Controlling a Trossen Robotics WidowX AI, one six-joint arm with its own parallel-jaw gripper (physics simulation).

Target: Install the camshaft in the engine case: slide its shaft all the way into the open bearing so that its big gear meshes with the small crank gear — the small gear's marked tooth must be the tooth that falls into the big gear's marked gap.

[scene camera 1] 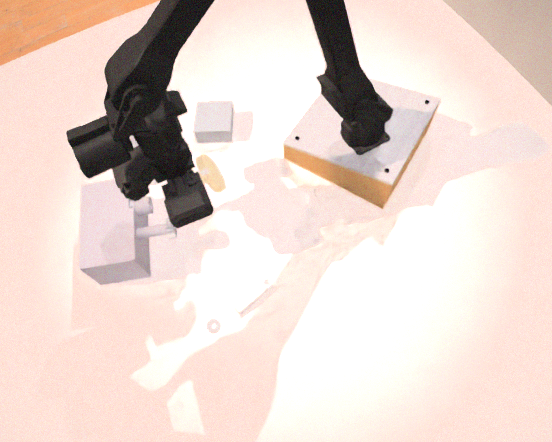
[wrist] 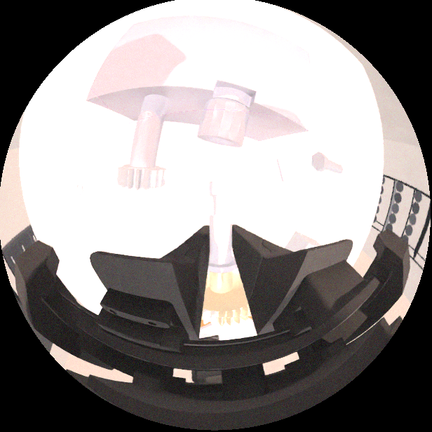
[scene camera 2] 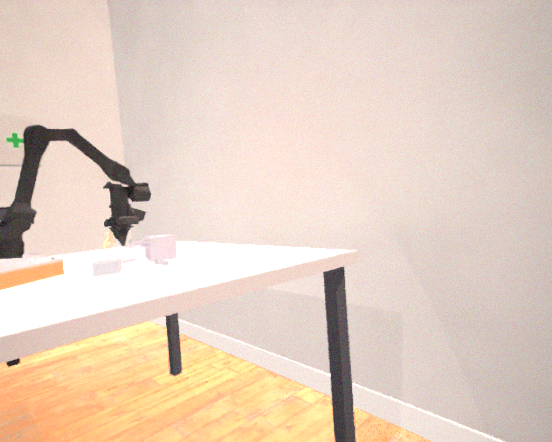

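Where they show: gripper, between the fingertips: (scene camera 1: 187,190) (scene camera 2: 122,246); arm's base, origin of its link: (scene camera 1: 364,135) (scene camera 2: 7,256).
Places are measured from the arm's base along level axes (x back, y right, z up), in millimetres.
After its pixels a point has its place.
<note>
My gripper (scene camera 2: 123,243) @(x -310, y 47, z -11 mm) (wrist: 219,230) is shut on the camshaft (wrist: 220,245), whose pale shaft points toward the engine case (scene camera 1: 107,225) @(x -448, y 37, z 10 mm) (scene camera 2: 162,247) @(x -422, y 117, z -27 mm) (wrist: 150,65). The camshaft's yellow big gear (scene camera 1: 211,173) @(x -265, y 32, z 31 mm) (scene camera 2: 107,240) @(x -257, y 64, z 17 mm) (wrist: 226,303) stands upright on the near side of the fingers in the wrist view. The shaft's tip shows outside the open bearing (scene camera 1: 144,206) @(x -383, y 46, z 3 mm) (wrist: 225,120), with a gap between them. The small crank gear (scene camera 1: 172,231) @(x -358, y -15, z -2 mm) (wrist: 141,177) is on a shaft beside the bearing. An orange patch shows at the big gear's lower left; the small gear's marked tooth cannot be made out.
A grey block (scene camera 1: 214,120) @(x -209, y 183, z -36 mm) (scene camera 2: 107,267) @(x -195, y 227, z -51 mm) lies near the big gear. An orange-sided box (scene camera 1: 330,172) @(x -74, y -16, z -41 mm) (scene camera 2: 37,275) @(x -47, y 112, z -56 mm) with a grey top stands by the arm's base. A small ring (scene camera 1: 213,326) @(x -362, y -166, z -69 mm) lies on the table. A pale bolt-like part (wrist: 320,161) shows right of the bearing in the wrist view.
</note>
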